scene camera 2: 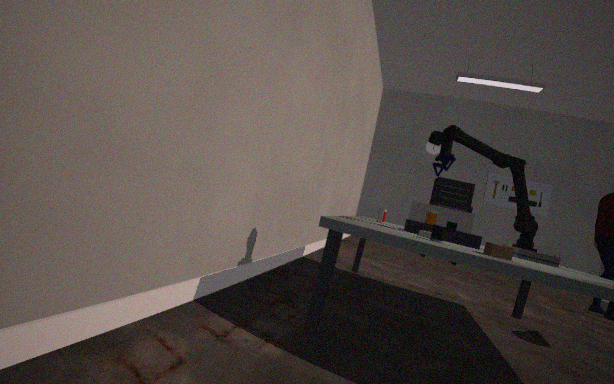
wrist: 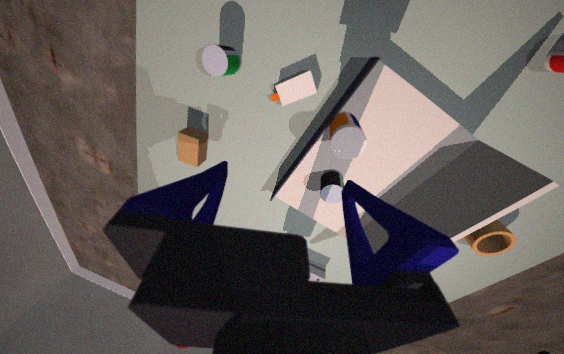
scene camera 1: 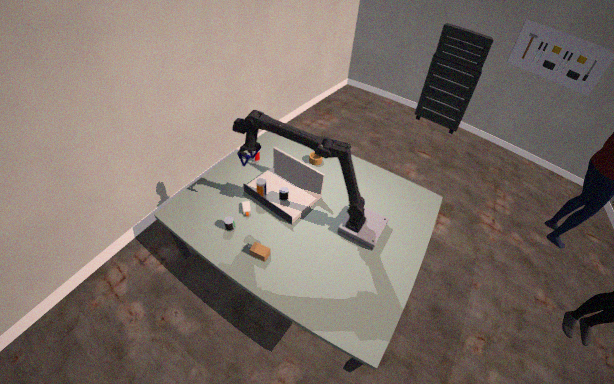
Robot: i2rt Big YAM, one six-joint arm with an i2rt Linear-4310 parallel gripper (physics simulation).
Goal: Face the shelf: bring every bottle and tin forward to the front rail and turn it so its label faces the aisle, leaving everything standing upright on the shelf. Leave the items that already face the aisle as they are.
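Frame: origin at the arm's base, x back, y right, z up, level; metres.
Where they show: gripper, fingertip midpoint: (scene camera 2: 441, 173) (wrist: 287, 177) (scene camera 1: 248, 161); arm's base, origin of the base link: (scene camera 2: 523, 249) (scene camera 1: 355, 222).
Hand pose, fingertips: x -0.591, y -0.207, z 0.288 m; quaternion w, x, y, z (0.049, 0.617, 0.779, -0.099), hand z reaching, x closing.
Each offset is from my fingertips to the top centre of the thing. Level surfaces: height alone.
The shelf (scene camera 1: 303, 196) (wrist: 415, 110) has a pale floor, a dark front rail @(dx +0.077, dy +0.045, dz -0.275 m) (scene camera 1: 270, 206) (scene camera 2: 465, 239) (wrist: 306, 150) and an upright back panel. An orange, white and blue bottle @(dx +0.010, dy +0.085, dz -0.195 m) (scene camera 1: 261, 187) (scene camera 2: 431, 218) (wrist: 348, 140) stands upright close to the rail, its orange patch towards the rail side. A black tin @(dx +0.139, dy +0.137, dz -0.234 m) (scene camera 1: 284, 194) (scene camera 2: 451, 226) (wrist: 331, 185) with a pale lid stands upright farther back from the rail; a thin green strip shows at its side in the wrist view. My gripper (scene camera 1: 250, 157) (scene camera 2: 443, 169) (wrist: 287, 177) is open and empty, high above the table beyond the bottle's end of the shelf.
On the table @(dz -0.342 m) (scene camera 1: 310, 265) around the shelf are a pale-lidded tin @(dx +0.008, dy -0.207, dz -0.272 m) (scene camera 1: 229, 223) (wrist: 222, 61) with green on its side, a white box @(dx -0.001, dy -0.049, dz -0.314 m) (scene camera 1: 246, 207) (wrist: 296, 88) with an orange tip, a brown block @(dx +0.256, dy -0.242, dz -0.292 m) (scene camera 1: 260, 251) (wrist: 192, 146), a red-and-white item @(dx -0.272, dy +0.360, dz -0.246 m) (scene camera 1: 257, 156) (scene camera 2: 384, 216) and a hollow orange-brown cup @(dx +0.087, dy +0.609, dz -0.292 m) (scene camera 1: 315, 159).
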